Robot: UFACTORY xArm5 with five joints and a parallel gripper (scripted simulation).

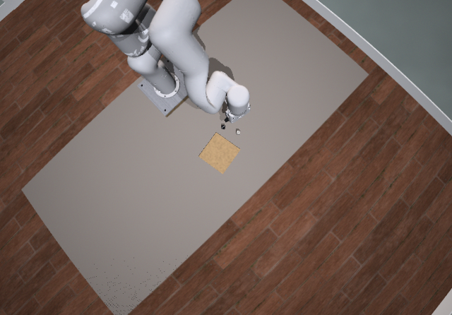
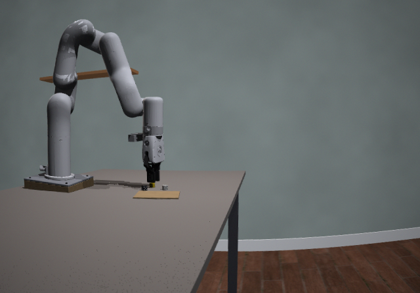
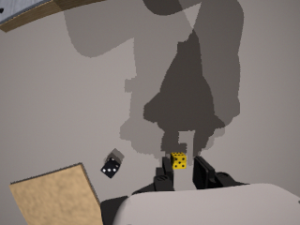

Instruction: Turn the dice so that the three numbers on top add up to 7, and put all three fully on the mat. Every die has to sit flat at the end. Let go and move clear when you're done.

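The yellow die lies 3 cm below my hand and 1 cm behind it. Round my hand: white die 6 cm to the right, 5 cm ahead, 3 cm below; then black die 7 cm to the right, 3 cm below, 3 cm behind; then tan mat 18 cm to the right, 4 cm below, 3 cm ahead.
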